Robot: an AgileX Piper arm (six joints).
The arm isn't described. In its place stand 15 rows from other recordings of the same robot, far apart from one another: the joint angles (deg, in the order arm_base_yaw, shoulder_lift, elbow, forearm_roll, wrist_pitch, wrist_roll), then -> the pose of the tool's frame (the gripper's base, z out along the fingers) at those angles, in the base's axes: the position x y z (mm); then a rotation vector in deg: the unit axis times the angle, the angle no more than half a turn.
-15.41 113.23 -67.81 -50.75 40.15 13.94 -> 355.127 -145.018 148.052 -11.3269 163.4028 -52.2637
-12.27 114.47 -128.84 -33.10 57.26 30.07 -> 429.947 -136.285 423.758 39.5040 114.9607 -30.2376
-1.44 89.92 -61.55 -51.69 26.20 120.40 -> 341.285 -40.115 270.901 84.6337 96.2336 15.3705
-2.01 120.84 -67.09 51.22 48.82 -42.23 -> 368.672 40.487 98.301 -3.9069 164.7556 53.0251
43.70 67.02 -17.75 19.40 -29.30 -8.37 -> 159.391 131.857 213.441 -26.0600 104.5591 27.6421
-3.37 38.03 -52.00 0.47 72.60 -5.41 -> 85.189 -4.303 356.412 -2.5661 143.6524 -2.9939
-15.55 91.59 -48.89 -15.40 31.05 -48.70 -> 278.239 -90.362 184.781 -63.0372 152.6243 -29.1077
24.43 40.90 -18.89 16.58 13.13 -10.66 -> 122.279 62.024 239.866 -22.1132 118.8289 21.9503
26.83 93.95 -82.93 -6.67 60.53 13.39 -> 312.831 147.915 314.667 -21.0328 154.3593 2.8226
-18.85 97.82 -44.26 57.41 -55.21 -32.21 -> 285.943 -164.156 211.799 54.6523 85.4919 -45.0294
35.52 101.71 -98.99 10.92 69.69 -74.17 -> 299.647 233.758 341.137 -125.4425 91.2403 3.8400
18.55 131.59 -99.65 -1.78 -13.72 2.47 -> 510.229 171.923 193.733 -16.3379 102.3233 14.1293
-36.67 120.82 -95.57 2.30 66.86 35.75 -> 343.143 -251.305 188.736 105.6594 142.0873 3.2677
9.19 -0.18 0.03 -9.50 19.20 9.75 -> 53.587 3.666 183.428 -5.4165 103.6826 4.2553
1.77 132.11 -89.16 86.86 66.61 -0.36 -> 452.133 97.408 143.900 -57.1415 -123.1394 -99.9882
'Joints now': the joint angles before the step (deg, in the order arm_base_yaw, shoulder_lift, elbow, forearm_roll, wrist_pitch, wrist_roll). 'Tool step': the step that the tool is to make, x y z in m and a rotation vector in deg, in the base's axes. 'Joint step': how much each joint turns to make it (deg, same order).
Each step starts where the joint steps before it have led.
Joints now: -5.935 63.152 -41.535 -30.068 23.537 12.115
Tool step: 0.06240 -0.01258 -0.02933 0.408 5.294 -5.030
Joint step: 0.001 16.775 -7.632 -12.432 -0.284 15.370
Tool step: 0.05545 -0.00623 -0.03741 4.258 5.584 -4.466
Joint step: 0.016 15.057 -9.396 2.194 1.697 3.463
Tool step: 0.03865 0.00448 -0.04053 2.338 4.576 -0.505
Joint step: 1.140 11.402 -6.873 2.306 0.388 0.207
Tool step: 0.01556 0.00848 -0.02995 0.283 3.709 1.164
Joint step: 1.439 6.217 -2.761 0.183 0.334 0.001
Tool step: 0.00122 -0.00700 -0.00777 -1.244 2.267 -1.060
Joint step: -0.691 1.615 -0.889 -0.865 1.869 0.040
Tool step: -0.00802 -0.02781 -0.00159 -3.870 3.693 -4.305
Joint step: -3.194 0.413 -0.280 -3.649 4.723 1.324
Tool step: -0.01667 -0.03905 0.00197 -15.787 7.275 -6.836
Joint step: -2.600 1.128 0.390 -17.673 13.157 9.974
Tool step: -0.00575 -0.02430 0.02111 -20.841 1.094 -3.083
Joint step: -0.607 0.499 0.364 -20.425 13.676 10.792
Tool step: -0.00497 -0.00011 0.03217 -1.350 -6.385 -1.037
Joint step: -0.065 -4.671 0.029 -0.680 0.537 2.317
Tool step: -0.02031 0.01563 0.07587 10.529 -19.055 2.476
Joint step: 0.000 -14.227 0.065 10.280 -9.569 0.508
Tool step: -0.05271 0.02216 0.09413 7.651 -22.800 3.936
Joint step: 0.001 -17.998 0.157 10.045 -7.500 0.263
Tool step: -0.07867 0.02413 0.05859 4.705 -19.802 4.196
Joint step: 0.001 -18.236 4.139 6.244 -5.832 2.642
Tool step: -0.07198 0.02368 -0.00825 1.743 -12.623 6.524
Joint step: 0.000 -17.820 12.711 1.527 -8.704 4.281
